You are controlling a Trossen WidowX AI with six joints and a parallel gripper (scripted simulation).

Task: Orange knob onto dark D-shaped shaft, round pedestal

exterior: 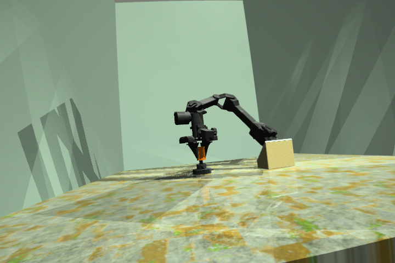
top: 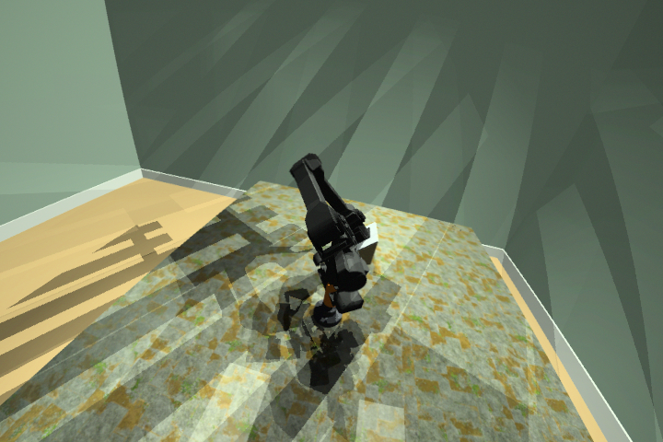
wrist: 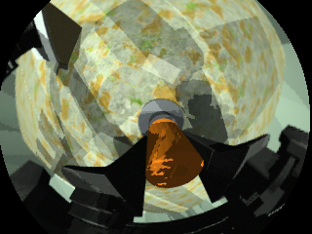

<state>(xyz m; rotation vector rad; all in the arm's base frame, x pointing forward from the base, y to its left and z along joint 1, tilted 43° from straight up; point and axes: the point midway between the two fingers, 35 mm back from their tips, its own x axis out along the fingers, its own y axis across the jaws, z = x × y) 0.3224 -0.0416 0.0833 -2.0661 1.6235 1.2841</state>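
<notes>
The D-shaped shaft is 40 mm below my gripper tip. Also, from my gripper tip: orange knob 20 mm above.
</notes>
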